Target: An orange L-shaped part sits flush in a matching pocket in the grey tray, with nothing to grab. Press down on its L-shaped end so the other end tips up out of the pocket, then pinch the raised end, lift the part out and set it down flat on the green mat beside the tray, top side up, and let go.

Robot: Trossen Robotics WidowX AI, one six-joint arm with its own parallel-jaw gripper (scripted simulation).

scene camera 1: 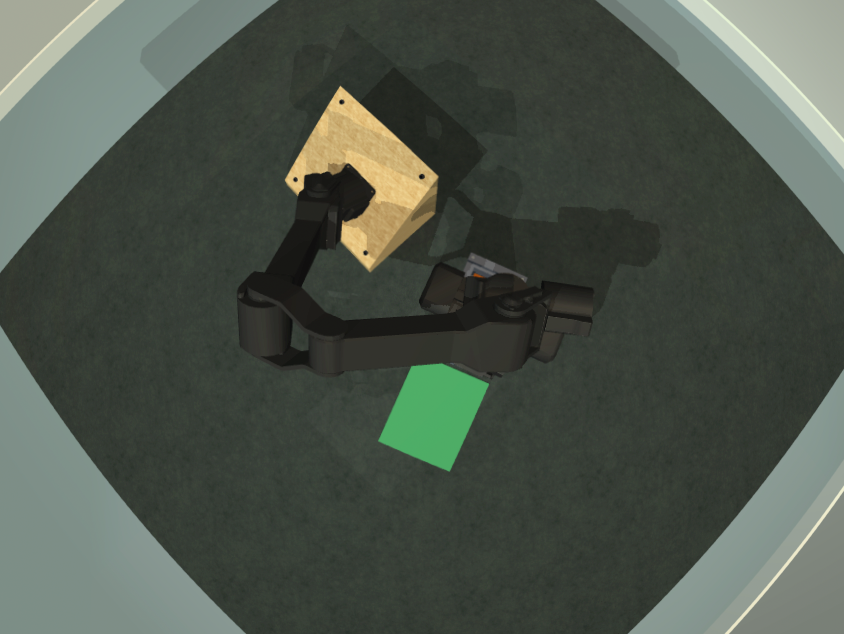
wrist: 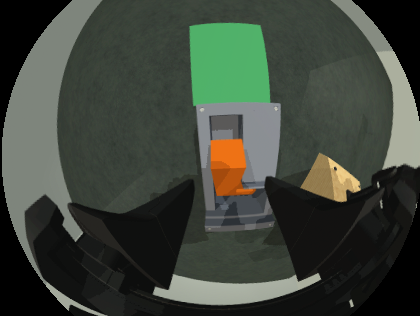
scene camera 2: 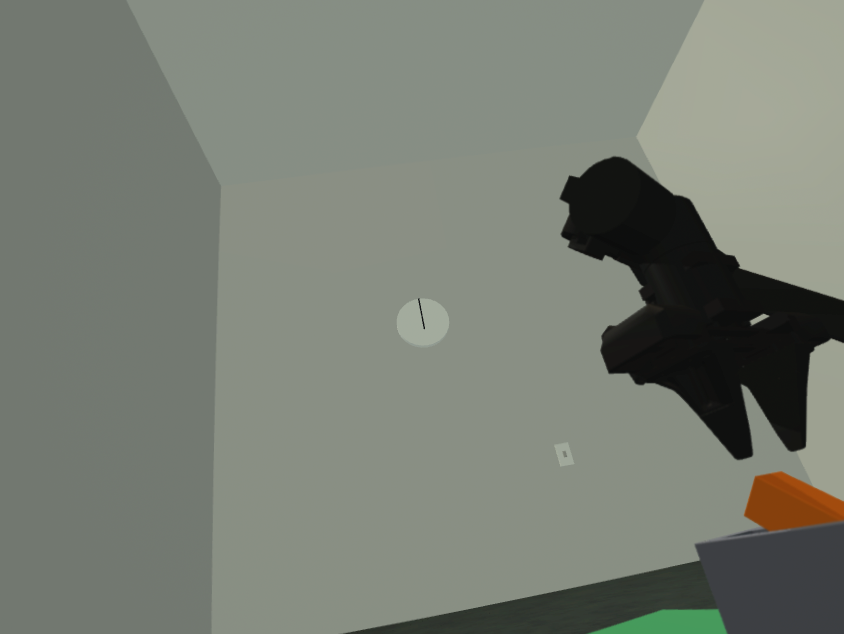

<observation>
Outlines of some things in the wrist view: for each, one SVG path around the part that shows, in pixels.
My gripper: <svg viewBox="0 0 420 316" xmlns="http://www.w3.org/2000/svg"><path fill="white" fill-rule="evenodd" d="M69 306L69 312L74 316L97 316L78 310L73 304ZM416 193L399 179L392 186L389 206L384 211L379 203L385 187L350 201L335 202L267 175L264 190L290 252L299 282L319 274L320 280L278 298L233 306L191 304L153 295L156 287L169 290L193 210L194 179L187 179L125 214L68 203L68 211L82 231L78 240L73 240L62 227L65 218L56 203L41 195L43 198L24 212L25 234L45 282L100 314L350 316L366 302L395 263L415 216Z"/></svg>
An orange L-shaped part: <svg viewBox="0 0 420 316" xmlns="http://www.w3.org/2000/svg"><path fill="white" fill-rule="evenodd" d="M211 141L211 171L213 171L215 195L254 194L257 189L245 190L241 182L247 167L242 139Z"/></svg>
</observation>
